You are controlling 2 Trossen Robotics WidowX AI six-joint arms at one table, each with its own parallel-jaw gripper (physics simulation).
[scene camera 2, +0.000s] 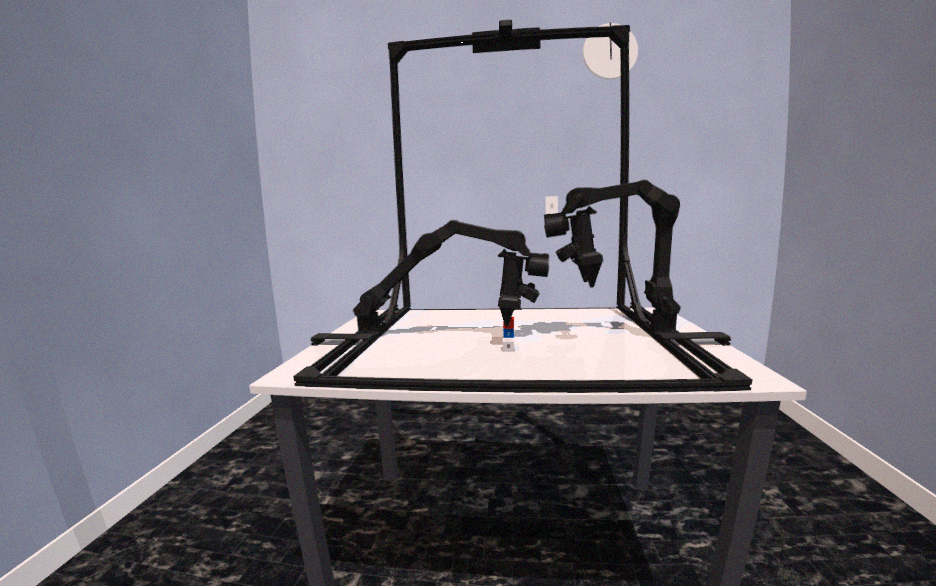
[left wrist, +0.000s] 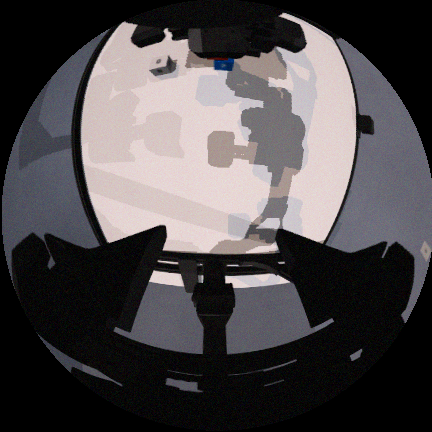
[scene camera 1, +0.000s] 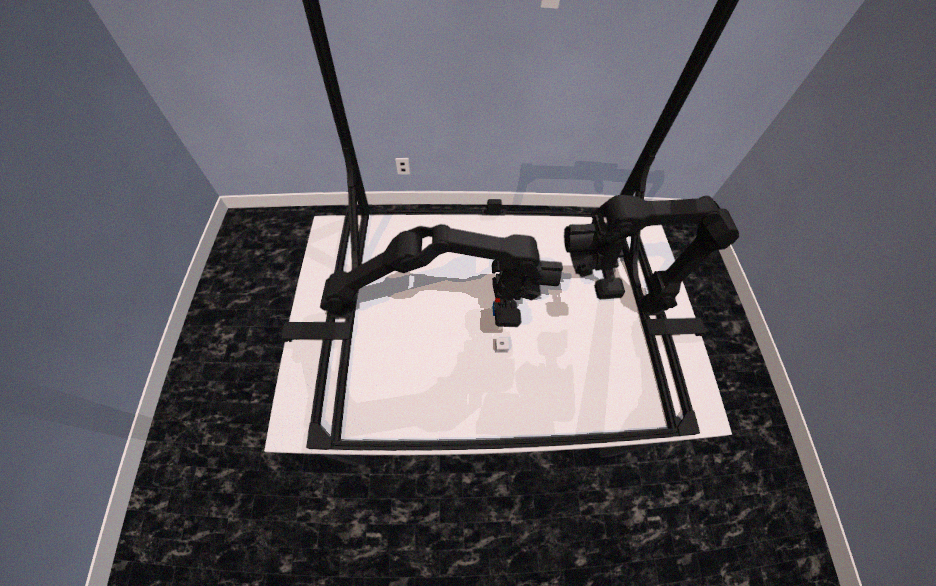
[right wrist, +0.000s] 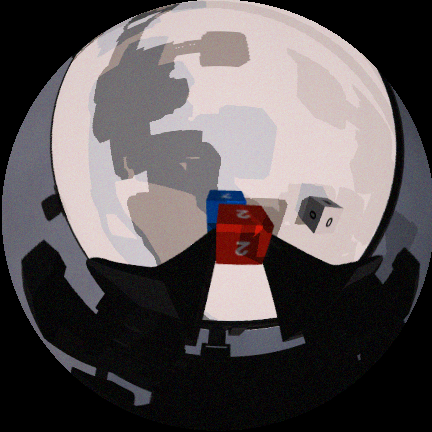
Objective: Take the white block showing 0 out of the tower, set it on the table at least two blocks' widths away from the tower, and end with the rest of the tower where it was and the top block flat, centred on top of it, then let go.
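Frame: origin at the left arm's base, x ahead, y left, z up, level; metres.
Seen in the pictures: left gripper, between the fingertips: (scene camera 2: 588, 284) (left wrist: 222, 232) (scene camera 1: 596, 280); right gripper, between the fingertips: (scene camera 2: 506, 324) (scene camera 1: 498, 306) (right wrist: 238, 234); left arm's base, origin of its link: (scene camera 2: 663, 329) (left wrist: 213, 267) (scene camera 1: 651, 305); right arm's base, origin of its link: (scene camera 2: 368, 330) (scene camera 1: 340, 307) (right wrist: 217, 327).
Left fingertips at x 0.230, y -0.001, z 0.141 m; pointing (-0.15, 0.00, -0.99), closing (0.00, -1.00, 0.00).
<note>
Offsets run from my left fingertips to a thing's middle. "*": to the spot under its first point. Level surfaces: height alone.
The white block showing 0 {dz -0.145, dx +0.238, dy +0.115 m} (scene camera 1: 502, 343) (scene camera 2: 507, 346) (left wrist: 161, 66) (right wrist: 327, 220) sits alone on the table, nearer the front than the other blocks. A blue block {dz -0.145, dx +0.238, dy +0.004 m} (scene camera 2: 508, 334) (left wrist: 223, 65) (right wrist: 213, 214) stands behind it, partly hidden by the right gripper and the red block. My right gripper (scene camera 2: 508, 322) (right wrist: 238, 234) is shut on the red block showing 2 {dz -0.110, dx +0.237, dy +0.014 m} (scene camera 1: 496, 300) (scene camera 2: 511, 323) (right wrist: 235, 250). It holds the red block higher than the blue block's top; I cannot tell their exact alignment or gap. My left gripper (scene camera 2: 591, 281) (left wrist: 222, 232) is open and empty, high above the table at the right.
The white table {dz -0.160 m} (scene camera 1: 414, 372) (scene camera 2: 414, 362) is bordered by a black frame {* dz -0.140, dx +0.249, dy +0.366 m} (scene camera 1: 504, 441) (scene camera 2: 518, 383) with tall posts. The left arm (scene camera 1: 673, 210) (scene camera 2: 663, 241) reaches in from the right of the picture, near the right arm's wrist. Arm shadows cross the table.
</note>
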